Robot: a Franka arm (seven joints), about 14 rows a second.
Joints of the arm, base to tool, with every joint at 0 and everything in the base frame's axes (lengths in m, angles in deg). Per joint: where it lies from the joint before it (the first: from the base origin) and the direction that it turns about. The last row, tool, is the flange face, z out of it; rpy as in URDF.
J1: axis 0 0 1 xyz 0.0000 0.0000 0.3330
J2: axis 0 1 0 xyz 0.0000 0.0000 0.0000
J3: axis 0 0 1 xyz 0.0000 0.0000 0.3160
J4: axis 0 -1 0 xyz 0.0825 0.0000 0.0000
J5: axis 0 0 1 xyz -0.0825 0.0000 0.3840
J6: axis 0 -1 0 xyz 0.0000 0.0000 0.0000
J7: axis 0 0 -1 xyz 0.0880 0.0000 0.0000
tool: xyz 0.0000 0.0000 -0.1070 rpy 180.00 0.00 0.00
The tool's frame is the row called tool.
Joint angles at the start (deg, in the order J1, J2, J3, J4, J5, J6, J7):
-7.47, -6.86, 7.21, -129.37, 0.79, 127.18, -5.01
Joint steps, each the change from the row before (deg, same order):
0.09, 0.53, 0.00, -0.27, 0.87, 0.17, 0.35
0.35, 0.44, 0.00, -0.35, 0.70, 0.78, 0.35
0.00, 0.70, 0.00, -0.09, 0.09, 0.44, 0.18
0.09, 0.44, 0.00, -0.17, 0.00, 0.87, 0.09
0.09, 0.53, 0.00, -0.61, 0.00, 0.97, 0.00
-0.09, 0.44, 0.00, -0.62, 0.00, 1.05, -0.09
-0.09, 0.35, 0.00, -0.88, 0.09, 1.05, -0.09
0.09, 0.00, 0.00, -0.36, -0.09, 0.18, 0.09
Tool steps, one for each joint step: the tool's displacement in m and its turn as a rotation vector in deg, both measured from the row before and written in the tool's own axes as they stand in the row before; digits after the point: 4 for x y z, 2 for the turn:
-0.0005, -0.0012, 0.0065, 0.81, -0.56, 0.80
0.0003, -0.0033, 0.0054, 0.62, 0.04, 0.45
0.0008, 0.0003, 0.0062, 0.16, -0.34, 0.26
0.0011, -0.0005, 0.0039, 0.03, 0.26, 0.02
-0.0010, -0.0005, 0.0079, 0.05, -0.17, -0.05
-0.0011, 0.0011, 0.0069, 0.02, 0.00, 0.03
-0.0027, 0.0010, 0.0080, 0.08, -0.17, 0.10
-0.0016, -0.0007, 0.0024, -0.06, -0.19, -0.05

